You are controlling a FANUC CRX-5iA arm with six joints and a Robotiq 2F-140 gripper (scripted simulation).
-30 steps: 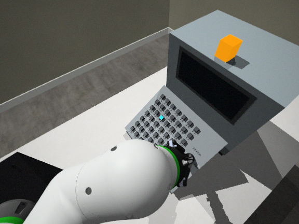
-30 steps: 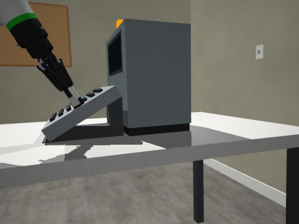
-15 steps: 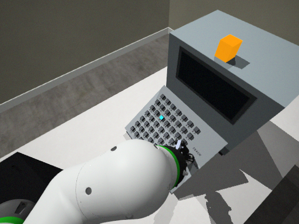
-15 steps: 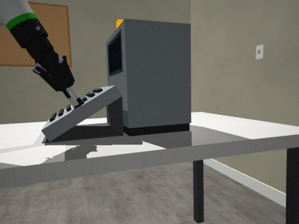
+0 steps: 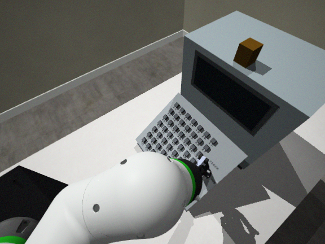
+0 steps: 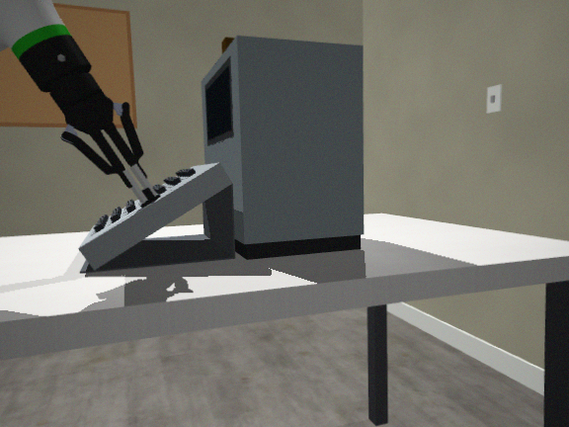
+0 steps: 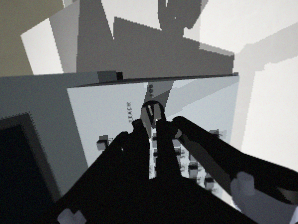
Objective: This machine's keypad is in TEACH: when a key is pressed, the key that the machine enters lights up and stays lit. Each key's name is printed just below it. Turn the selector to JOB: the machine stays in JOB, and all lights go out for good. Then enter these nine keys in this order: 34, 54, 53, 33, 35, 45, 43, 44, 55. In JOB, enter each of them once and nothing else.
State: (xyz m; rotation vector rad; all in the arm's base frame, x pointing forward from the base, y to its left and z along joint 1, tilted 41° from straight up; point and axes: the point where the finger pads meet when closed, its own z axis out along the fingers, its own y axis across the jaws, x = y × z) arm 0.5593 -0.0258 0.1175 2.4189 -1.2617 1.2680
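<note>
My gripper is now 10 mm short of the selector knob and 20 mm above it. The rest, counted from my hand: key: 20 mm ahead, 200 mm to the left, 10 mm below; then sloped keypad: 20 mm ahead, 120 mm to the left, 70 mm below.
</note>
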